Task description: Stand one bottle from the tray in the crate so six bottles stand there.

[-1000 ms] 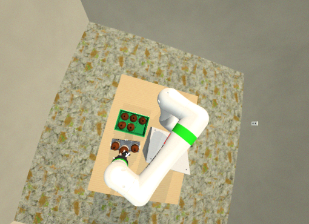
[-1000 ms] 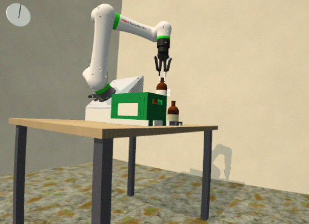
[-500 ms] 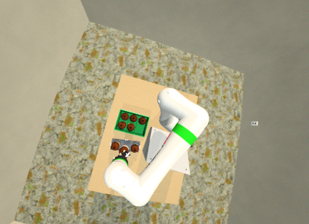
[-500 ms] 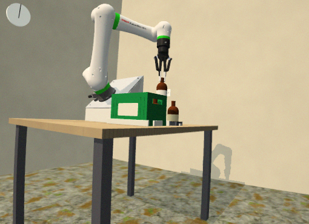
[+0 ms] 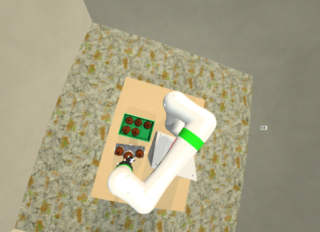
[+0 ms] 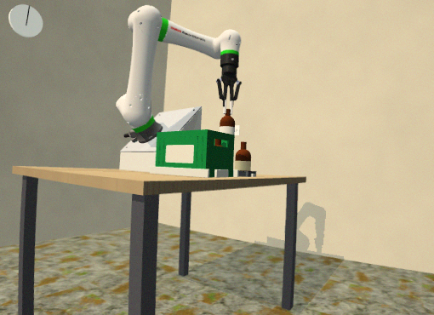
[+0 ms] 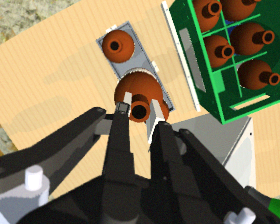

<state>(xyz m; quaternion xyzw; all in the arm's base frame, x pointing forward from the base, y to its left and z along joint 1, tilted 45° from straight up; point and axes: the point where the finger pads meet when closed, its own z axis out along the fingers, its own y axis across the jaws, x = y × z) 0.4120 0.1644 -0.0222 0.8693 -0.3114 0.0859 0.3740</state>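
The brown bottle is 90 mm below my hand. Round my hand: grey tray 320 mm below; then green crate 230 mm to the right, 250 mm below.
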